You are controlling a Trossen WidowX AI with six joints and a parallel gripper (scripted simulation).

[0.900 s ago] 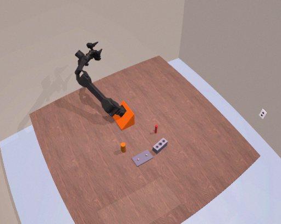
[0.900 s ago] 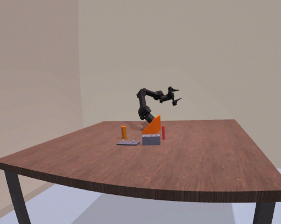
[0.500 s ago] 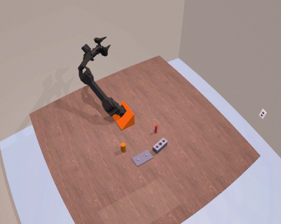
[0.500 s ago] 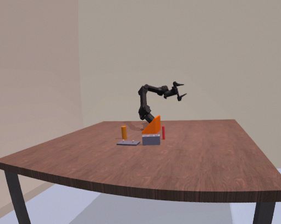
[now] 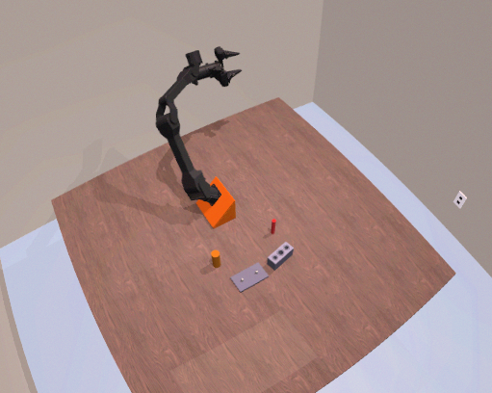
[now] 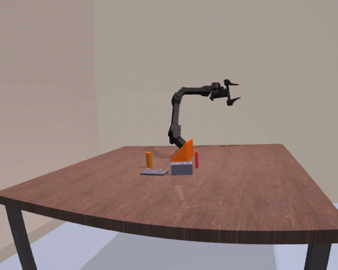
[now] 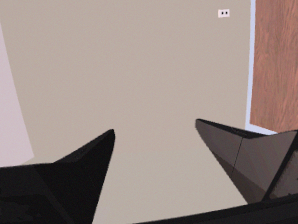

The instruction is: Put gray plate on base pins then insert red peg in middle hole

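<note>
Now: the gray plate 69 cm ahead of my gripper tip, 24 cm to the right of it and 36 cm below it. Also, from my gripper tip: red peg: 57 cm ahead, 20 cm to the right, 36 cm below; base: 69 cm ahead, 37 cm to the right, 39 cm below; orange cylinder: 59 cm ahead, 45 cm to the right, 36 cm below.
</note>
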